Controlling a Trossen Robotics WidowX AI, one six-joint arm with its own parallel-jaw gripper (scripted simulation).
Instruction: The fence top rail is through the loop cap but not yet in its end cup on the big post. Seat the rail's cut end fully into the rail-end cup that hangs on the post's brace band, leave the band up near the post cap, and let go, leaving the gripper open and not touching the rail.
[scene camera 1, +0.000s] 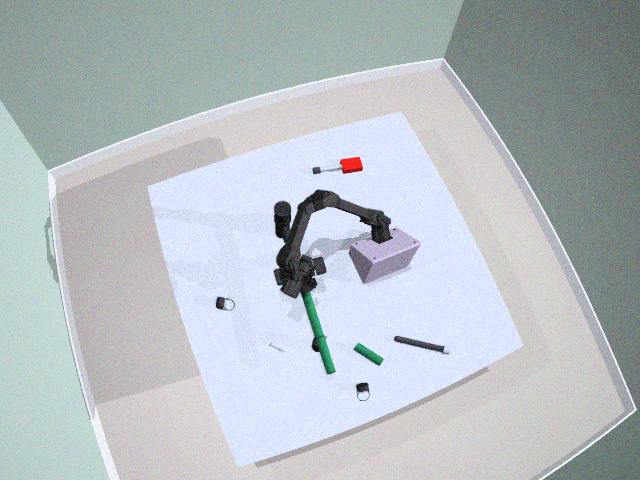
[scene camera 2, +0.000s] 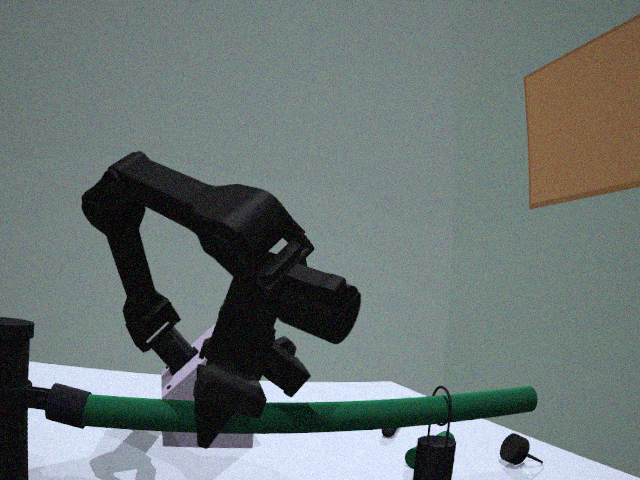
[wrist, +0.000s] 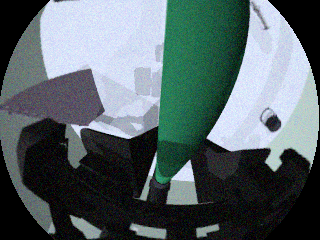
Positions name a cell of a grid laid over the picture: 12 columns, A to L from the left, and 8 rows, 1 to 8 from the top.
Labels:
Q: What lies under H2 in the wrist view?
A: A green top rail.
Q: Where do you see a green top rail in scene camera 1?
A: At F6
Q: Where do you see the gripper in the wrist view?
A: G5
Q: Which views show the green top rail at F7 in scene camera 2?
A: Scene camera 1, scene camera 2 and the wrist view: all of them.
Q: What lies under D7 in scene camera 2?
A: The gripper.

